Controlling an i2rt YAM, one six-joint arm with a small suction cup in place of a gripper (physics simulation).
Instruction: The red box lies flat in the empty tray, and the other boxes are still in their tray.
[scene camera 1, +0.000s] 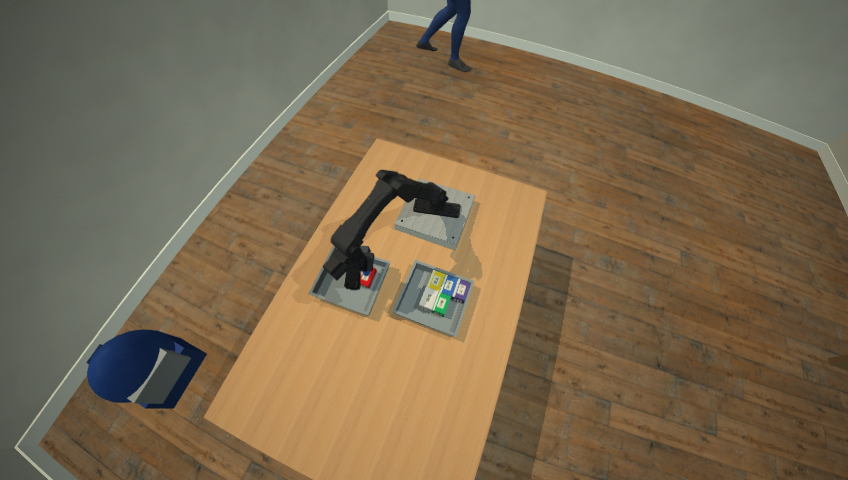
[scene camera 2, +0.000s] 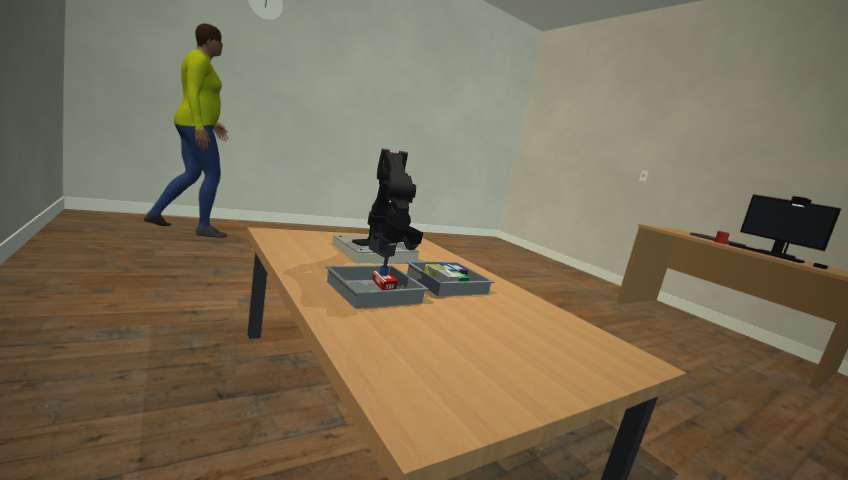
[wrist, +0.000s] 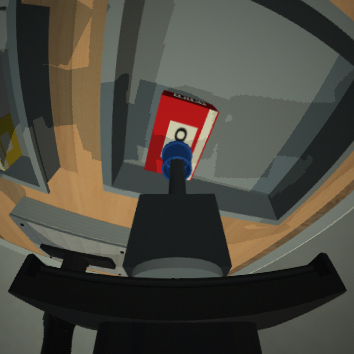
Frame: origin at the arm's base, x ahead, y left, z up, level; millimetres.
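Where they show: end effector, tool point: (scene camera 1: 367, 273) (scene camera 2: 382, 277) (wrist: 176, 149); arm's base, origin of the base link: (scene camera 1: 436, 208) (wrist: 77, 255).
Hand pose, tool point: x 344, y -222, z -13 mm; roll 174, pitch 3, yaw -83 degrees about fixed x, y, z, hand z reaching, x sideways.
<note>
Each offset is from my tool point to the centre of the thing. Level surfaces: height alone.
The red box {dy +1, dx +12, dz -6 mm} (scene camera 1: 369, 277) (scene camera 2: 385, 281) (wrist: 169, 117) has a white label and sits level, low inside the left grey tray {dy -56, dx +37, dz -8 mm} (scene camera 1: 331, 298) (scene camera 2: 361, 296) (wrist: 228, 198), near its back right corner. My blue suction cup (scene camera 1: 354, 280) (scene camera 2: 384, 270) (wrist: 177, 159) presses on the box's top face and holds it. I cannot tell whether the box touches the tray floor. The right tray {dy +273, dx +50, dz -8 mm} (scene camera 1: 424, 321) (scene camera 2: 452, 289) holds the other boxes: yellow {dy +269, dx -15, dz -9 mm} (scene camera 1: 436, 278) (wrist: 8, 140), blue {dy +319, dx -6, dz -9 mm} (scene camera 1: 449, 285), purple {dy +369, dx +4, dz -9 mm} (scene camera 1: 462, 290), white {dy +253, dx +59, dz -7 mm} (scene camera 1: 428, 298) and green {dy +302, dx +69, dz -10 mm} (scene camera 1: 442, 304).
The arm's grey base plate (scene camera 1: 433, 231) (scene camera 2: 354, 246) lies behind the trays on the wooden table {dz -33 mm} (scene camera 1: 354, 388) (scene camera 2: 474, 358). A person (scene camera 1: 454, 32) (scene camera 2: 198, 125) walks at the far wall. A blue chair (scene camera 1: 125, 364) stands by the table's left corner. A desk (scene camera 2: 743, 269) with a monitor is at the right.
</note>
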